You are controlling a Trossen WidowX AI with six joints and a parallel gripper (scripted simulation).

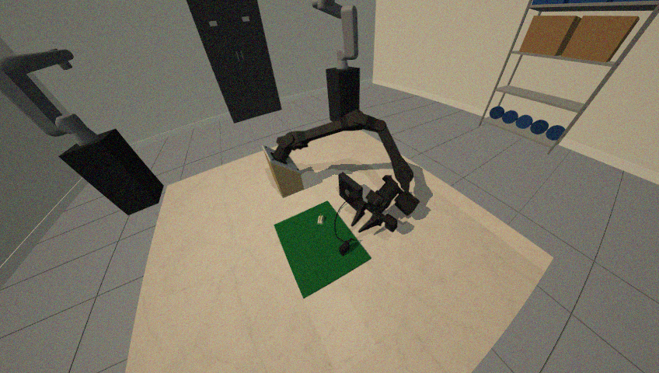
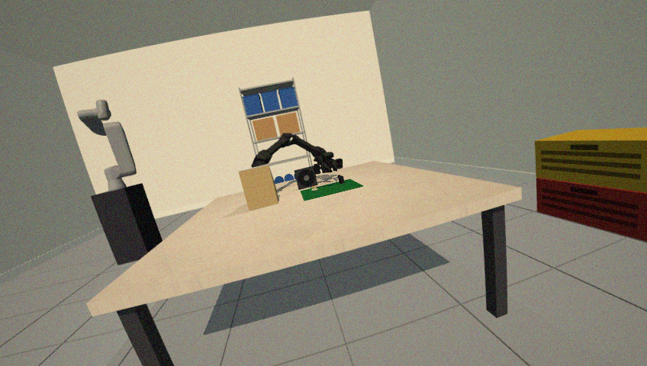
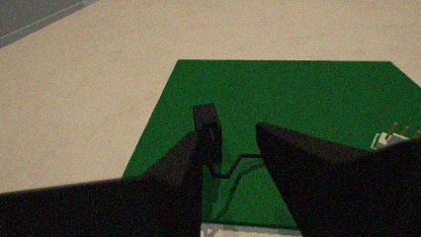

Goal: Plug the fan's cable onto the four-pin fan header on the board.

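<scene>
The black plug lies 50 mm to the right of my gripper tip, 50 mm below it and 20 mm ahead of it. From my gripper tip the other things lie so: four-pin header (140 mm behind, 70 mm below, 60 mm to the right); then black fan (160 mm behind, 80 mm to the left, 10 mm below); then green board (110 mm to the right, 90 mm below, 70 mm behind).
</scene>
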